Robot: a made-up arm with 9 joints. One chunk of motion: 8 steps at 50 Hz.
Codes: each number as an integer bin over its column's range. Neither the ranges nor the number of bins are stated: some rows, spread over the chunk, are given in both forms.
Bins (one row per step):
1: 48 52 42 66 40 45 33 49 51
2: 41 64 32 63 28 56 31 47 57
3: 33 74 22 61 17 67 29 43 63
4: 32 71 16 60 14 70 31 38 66
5: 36 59 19 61 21 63 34 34 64
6: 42 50 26 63 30 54 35 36 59
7: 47 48 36 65 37 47 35 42 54
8: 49 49 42 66 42 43 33 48 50
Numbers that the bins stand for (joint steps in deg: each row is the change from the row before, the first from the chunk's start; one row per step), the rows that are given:
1: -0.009 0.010 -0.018 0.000 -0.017 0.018 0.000 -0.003 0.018
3: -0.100 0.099 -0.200 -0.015 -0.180 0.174 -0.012 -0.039 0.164
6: -0.045 0.002 -0.164 -0.009 -0.088 0.082 0.006 -0.082 0.115
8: -0.003 -0.002 -0.018 0.000 -0.003 0.004 0.000 -0.009 0.006
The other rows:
2: -0.052 0.059 -0.109 -0.009 -0.102 0.096 -0.006 -0.015 0.091
4: -0.106 0.087 -0.255 -0.018 -0.201 0.195 -0.006 -0.070 0.200
5: -0.082 0.038 -0.227 -0.015 -0.152 0.145 0.003 -0.094 0.176
7: -0.015 -0.006 -0.073 -0.003 -0.038 0.032 0.006 -0.045 0.055

